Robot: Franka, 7 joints.
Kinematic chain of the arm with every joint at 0, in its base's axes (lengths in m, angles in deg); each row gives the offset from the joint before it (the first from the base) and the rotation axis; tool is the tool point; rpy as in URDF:
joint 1: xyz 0 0 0.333 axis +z
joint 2: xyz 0 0 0 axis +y
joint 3: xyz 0 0 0.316 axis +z
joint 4: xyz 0.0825 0 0 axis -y
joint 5: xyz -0.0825 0 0.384 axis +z
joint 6: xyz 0 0 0 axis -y
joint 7: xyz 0.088 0 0 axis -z
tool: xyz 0 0 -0.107 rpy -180 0 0
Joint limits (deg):
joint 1: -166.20..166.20
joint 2: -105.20..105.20
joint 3: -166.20..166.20
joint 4: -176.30..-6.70
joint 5: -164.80..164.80
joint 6: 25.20..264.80
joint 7: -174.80..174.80
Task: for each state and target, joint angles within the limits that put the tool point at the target. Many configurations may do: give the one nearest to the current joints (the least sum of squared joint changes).
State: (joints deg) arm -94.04 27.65 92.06 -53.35 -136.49 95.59 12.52
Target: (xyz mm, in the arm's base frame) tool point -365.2 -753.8 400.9
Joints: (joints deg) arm -131.95 75.41 72.27 -37.20 -136.91 101.36 12.52
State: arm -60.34 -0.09 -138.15 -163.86 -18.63 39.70 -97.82
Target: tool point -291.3 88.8 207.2
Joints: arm -53.53 -22.79 -137.03 -138.59 -23.55 62.60 -97.82
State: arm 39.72 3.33 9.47 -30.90 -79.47 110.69 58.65
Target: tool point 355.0 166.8 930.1
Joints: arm 35.75 -10.63 4.91 -67.46 -65.87 76.58 58.65
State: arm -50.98 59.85 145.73 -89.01 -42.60 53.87 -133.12
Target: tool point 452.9 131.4 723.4
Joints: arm -47.34 64.21 133.34 -82.41 -47.27 59.35 -133.12
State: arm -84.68 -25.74 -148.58 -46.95 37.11 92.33 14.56
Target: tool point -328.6 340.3 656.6
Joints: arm -84.91 2.46 -149.79 -85.52 27.93 55.10 14.56
